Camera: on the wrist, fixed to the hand. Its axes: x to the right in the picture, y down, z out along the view.
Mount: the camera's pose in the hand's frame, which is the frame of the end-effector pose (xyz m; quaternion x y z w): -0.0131 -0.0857 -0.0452 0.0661 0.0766 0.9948 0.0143
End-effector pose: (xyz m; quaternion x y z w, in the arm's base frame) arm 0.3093 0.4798 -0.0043 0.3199 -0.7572 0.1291 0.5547
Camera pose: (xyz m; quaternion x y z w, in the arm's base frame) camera 0.3997 0.4438 -0.0142 0.7219 0.2780 -0.6282 0.0836
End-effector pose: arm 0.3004 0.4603 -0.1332 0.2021 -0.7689 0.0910 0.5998
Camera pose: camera 0.3790 0.4029 -0.1426 0.7293 0.1601 -0.6642 0.0364
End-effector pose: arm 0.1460 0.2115 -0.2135 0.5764 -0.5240 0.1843 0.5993
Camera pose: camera 0.2305 0.2336 -0.2575 0.4875 0.5228 -0.6776 0.1727
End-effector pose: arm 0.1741 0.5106 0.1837 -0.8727 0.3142 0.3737 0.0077
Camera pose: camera 0.2440 0.5753 0.2059 -0.2720 -0.8979 0.0746 0.3380
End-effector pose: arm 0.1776 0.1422 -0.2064 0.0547 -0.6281 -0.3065 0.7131
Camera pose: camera 0.1877 0.0659 -0.2666 -0.5534 -0.0290 0.7507 0.3596
